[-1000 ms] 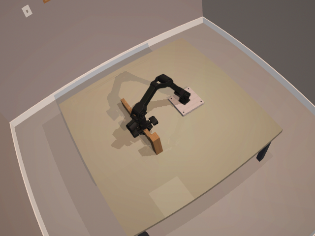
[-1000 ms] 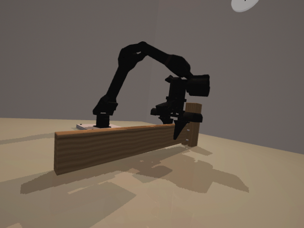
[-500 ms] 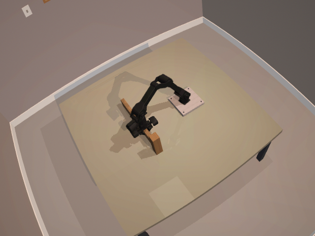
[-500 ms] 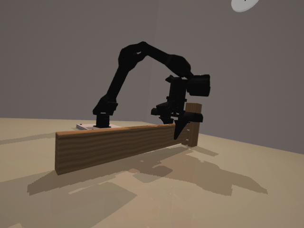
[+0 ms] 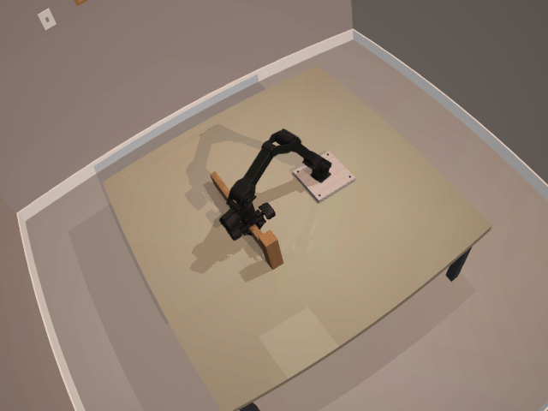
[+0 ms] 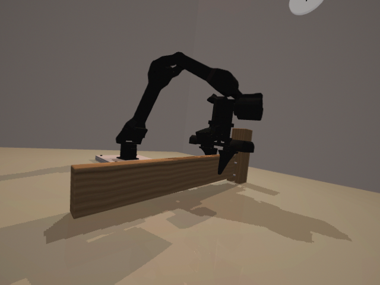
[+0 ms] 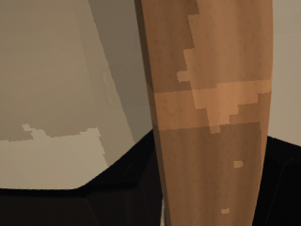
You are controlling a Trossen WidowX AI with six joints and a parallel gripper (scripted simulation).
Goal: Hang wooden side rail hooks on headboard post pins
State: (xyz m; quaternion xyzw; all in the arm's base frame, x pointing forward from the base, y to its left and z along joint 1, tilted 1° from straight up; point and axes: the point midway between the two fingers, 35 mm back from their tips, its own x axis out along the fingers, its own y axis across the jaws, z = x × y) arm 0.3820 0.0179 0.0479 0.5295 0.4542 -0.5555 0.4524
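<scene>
Now: the headboard post 20 mm ahead of my gripper tip, 130 mm to the left of it and 40 mm above it.
</scene>
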